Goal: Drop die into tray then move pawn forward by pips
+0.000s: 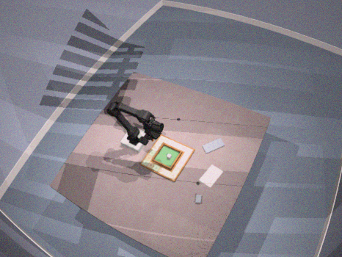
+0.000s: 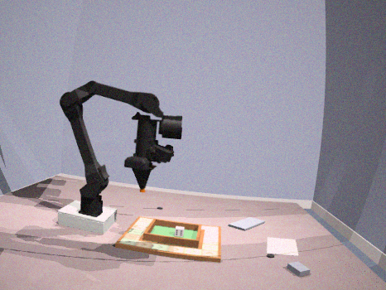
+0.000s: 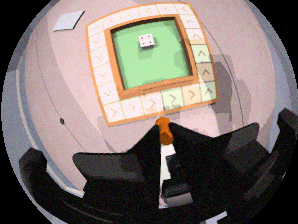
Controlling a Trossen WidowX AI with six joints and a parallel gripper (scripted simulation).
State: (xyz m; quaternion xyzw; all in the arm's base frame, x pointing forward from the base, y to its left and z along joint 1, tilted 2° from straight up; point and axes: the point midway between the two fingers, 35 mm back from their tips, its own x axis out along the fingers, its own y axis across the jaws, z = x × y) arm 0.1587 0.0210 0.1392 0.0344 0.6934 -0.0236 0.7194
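Right now my gripper tip is 12 cm short of the white die, 1 cm to the left of it and 12 cm above it. Round my gripper tip: grey flat plate 35 cm ahead, 22 cm to the left, 14 cm below; white sheet 45 cm ahead, 14 cm below; orange pawn 1 cm above.
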